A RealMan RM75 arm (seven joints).
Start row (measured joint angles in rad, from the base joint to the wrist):
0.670, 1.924, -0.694, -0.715, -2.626, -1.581, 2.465
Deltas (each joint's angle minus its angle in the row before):
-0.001, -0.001, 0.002, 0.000, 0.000, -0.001, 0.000
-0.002, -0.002, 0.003, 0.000, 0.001, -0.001, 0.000
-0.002, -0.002, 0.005, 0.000, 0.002, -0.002, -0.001
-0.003, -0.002, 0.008, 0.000, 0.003, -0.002, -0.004
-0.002, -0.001, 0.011, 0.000, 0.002, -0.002, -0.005
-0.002, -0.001, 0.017, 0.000, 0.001, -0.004, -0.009
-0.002, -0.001, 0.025, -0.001, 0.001, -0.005, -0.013
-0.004, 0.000, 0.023, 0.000, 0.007, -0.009, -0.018
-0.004, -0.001, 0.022, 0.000, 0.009, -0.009, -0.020
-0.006, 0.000, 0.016, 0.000, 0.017, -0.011, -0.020
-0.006, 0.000, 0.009, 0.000, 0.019, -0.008, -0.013
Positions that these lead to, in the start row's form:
0.669, 1.923, -0.692, -0.715, -2.626, -1.582, 2.465
0.667, 1.921, -0.689, -0.715, -2.625, -1.583, 2.465
0.665, 1.919, -0.684, -0.715, -2.623, -1.585, 2.464
0.662, 1.917, -0.676, -0.715, -2.620, -1.587, 2.460
0.660, 1.916, -0.665, -0.715, -2.618, -1.589, 2.455
0.658, 1.915, -0.648, -0.715, -2.617, -1.593, 2.446
0.656, 1.914, -0.623, -0.716, -2.616, -1.598, 2.433
0.652, 1.914, -0.600, -0.716, -2.609, -1.607, 2.415
0.648, 1.913, -0.578, -0.716, -2.600, -1.616, 2.395
0.642, 1.913, -0.562, -0.716, -2.583, -1.627, 2.375
0.636, 1.913, -0.553, -0.716, -2.564, -1.635, 2.362

